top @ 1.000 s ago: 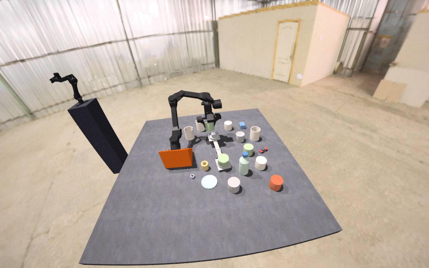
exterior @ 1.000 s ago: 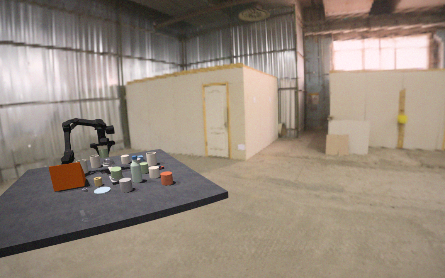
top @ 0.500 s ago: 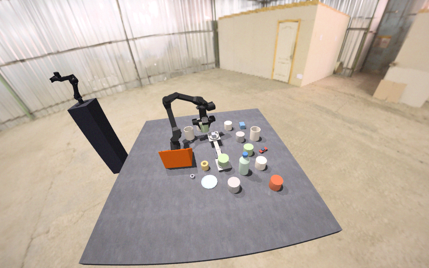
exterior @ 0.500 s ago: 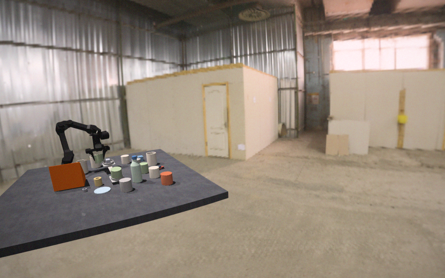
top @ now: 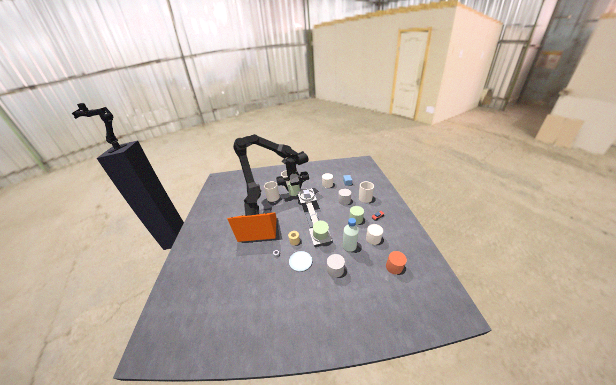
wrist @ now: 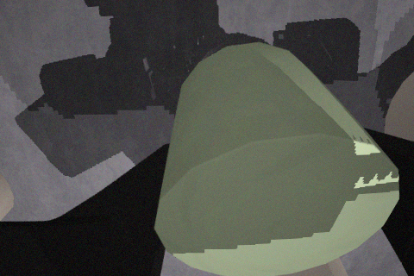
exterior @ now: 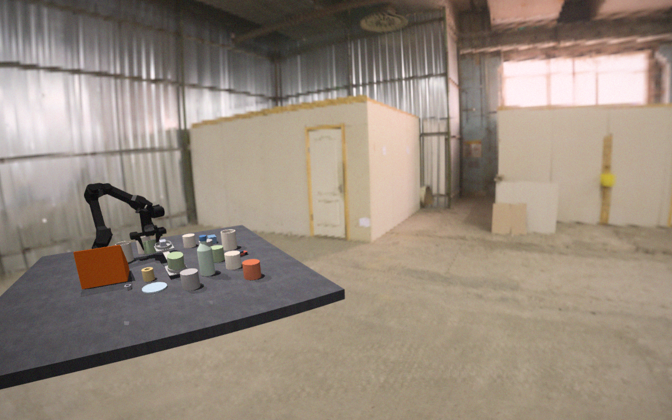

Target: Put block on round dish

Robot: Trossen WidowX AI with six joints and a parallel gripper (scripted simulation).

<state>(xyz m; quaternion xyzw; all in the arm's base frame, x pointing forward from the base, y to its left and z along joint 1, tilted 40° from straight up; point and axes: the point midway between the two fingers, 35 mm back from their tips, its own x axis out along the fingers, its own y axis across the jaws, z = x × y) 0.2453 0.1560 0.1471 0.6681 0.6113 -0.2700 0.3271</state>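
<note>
Now: gripper tip 12 cm to the left of the grey block, 6 cm short of it and 5 cm below it. Round my gripper tip: blue cube (36 cm ahead, 3 cm to the left, 2 cm below); then yellow spool (36 cm to the right, 6 cm behind, 2 cm below); then round pale blue dish (48 cm to the right, 5 cm behind, 4 cm below).
</note>
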